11 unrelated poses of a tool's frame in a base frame.
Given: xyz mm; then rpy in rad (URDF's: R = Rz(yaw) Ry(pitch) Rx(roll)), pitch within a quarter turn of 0, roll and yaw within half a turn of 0.
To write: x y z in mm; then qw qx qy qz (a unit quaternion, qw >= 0). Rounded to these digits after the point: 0 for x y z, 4 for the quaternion.
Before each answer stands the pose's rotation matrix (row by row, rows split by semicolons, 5 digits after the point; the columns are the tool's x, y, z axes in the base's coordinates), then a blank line. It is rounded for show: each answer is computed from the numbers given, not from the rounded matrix.
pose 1, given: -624 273 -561 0.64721 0.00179 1.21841
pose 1, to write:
0.34514 -0.74838 0.56640; 0.93855 0.27635 -0.20677; -0.00179 0.60296 0.79777

-624 273 -561 0.7777 0.2603 0.1827 0.5423
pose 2, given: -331 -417 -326 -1.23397 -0.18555 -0.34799
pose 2, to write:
0.92392 0.27638 0.26453; -0.33516 0.25131 0.90803; 0.18449 -0.92761 0.32482

-331 -417 -326 0.7906 -0.5805 0.0253 -0.1934
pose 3, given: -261 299 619 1.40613 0.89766 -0.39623
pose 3, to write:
0.57514 0.77480 -0.26249; -0.24061 -0.14645 -0.95951; -0.78187 0.61501 0.10220

-261 299 619 0.6186 0.6363 0.2099 -0.4103
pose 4, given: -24 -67 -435 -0.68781 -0.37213 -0.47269
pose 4, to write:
0.82941 0.55729 0.03891; -0.42412 0.58282 0.69314; 0.36360 -0.59139 0.71975

-24 -67 -435 0.8849 -0.3629 -0.0917 -0.2773
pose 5, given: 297 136 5 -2.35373 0.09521 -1.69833
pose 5, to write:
-0.12661 -0.69106 0.71162; -0.98739 0.15655 -0.02365; -0.09507 -0.70564 -0.70217

297 136 5 0.2863 -0.5956 0.7045 -0.2588
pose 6, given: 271 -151 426 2.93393 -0.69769 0.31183
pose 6, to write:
0.72937 0.17414 0.66158; 0.23511 -0.97196 -0.00336; 0.64245 0.15800 -0.74986

271 -151 426 0.0434 0.9289 0.1101 0.3510
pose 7, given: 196 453 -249 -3.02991 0.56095 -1.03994
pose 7, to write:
0.42869 -0.88702 -0.17154; -0.73022 -0.45199 0.51234; -0.53199 -0.09437 -0.84147

196 453 -249 0.1839 -0.8249 0.4901 0.2132
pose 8, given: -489 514 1 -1.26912 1.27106 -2.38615
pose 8, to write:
-0.21495 0.86781 0.44800; -0.20244 0.40917 -0.88972; -0.95541 -0.28193 0.08773

-489 514 1 0.5661 0.2684 0.6198 -0.4726
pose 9, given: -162 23 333 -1.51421 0.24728 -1.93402
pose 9, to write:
-0.34448 0.13969 0.92834; -0.90632 0.20834 -0.36766; -0.24477 -0.96803 0.05484

-162 23 333 0.4792 -0.3132 0.6120 -0.5457
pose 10, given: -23 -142 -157 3.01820 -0.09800 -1.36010
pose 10, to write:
0.20814 -0.97297 -0.10005; -0.97319 -0.19577 -0.12069; 0.09784 0.12249 -0.98764

-23 -142 -157 0.0786 0.7732 -0.6292 -0.0007
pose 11, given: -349 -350 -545 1.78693 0.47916 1.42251
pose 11, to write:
0.13110 0.27863 0.95141; 0.87764 0.41368 -0.24209; -0.46103 0.86674 -0.19030

-349 -350 -545 0.5819 0.4764 0.6068 0.2573
